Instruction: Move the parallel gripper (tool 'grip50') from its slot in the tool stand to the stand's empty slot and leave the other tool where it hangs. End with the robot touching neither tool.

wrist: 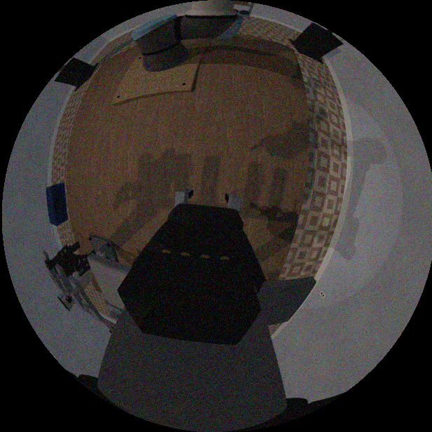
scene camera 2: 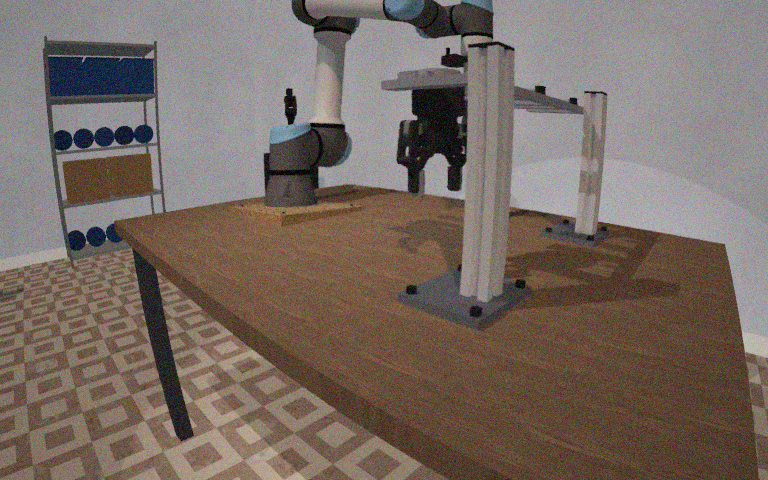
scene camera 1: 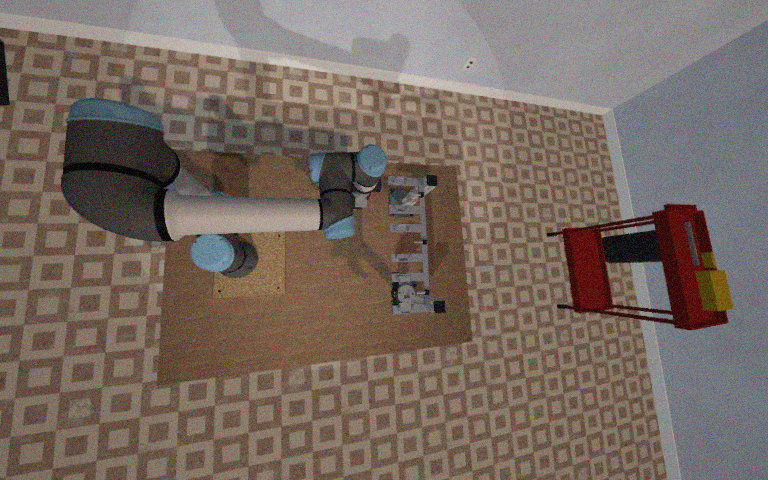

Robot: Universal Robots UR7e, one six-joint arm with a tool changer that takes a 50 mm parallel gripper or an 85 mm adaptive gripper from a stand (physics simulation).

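Seen in the pictures: arm's base, link origin: [scene camera 2: 290, 204] [scene camera 1: 238, 259].
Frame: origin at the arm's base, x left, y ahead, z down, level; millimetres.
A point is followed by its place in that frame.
Observation:
The parallel gripper grip50 [wrist: 208, 197] is mounted on the arm; its pale fingertips stand apart, open, with nothing between them. The wrist [scene camera 1: 368, 175] @(x 78, y 485, z -504 mm) is on the robot's side of the tool stand [scene camera 1: 425, 226] @(x -59, y 716, z -272 mm) [scene camera 2: 488, 169] @(x -370, y 681, z -160 mm) [wrist: 107, 280], level with its far end slot and clear of it. That end slot and the middle slot hold no tool; the post's foot plate [scene camera 1: 402, 209] @(x 21, y 644, z -271 mm) shows through the end slot. The black adaptive gripper [scene camera 1: 405, 291] [scene camera 2: 436, 124] [wrist: 67, 260] hangs in the other end slot. In scene camera 2, the near post hides the mounted gripper.
The robot base stands on a light board [scene camera 1: 271, 285] @(x -136, y 105, z -12 mm) [scene camera 2: 322, 212] @(x -60, y 172, z -4 mm) [wrist: 150, 90] on the wooden table [scene camera 1: 317, 339] @(x -405, y 233, z 11 mm) [scene camera 2: 339, 271] @(x -349, y 450, z 11 mm) [wrist: 200, 125]. A red cart [scene camera 1: 586, 271] stands off the table's right side. A shelf unit [scene camera 2: 52, 152] is by the wall.

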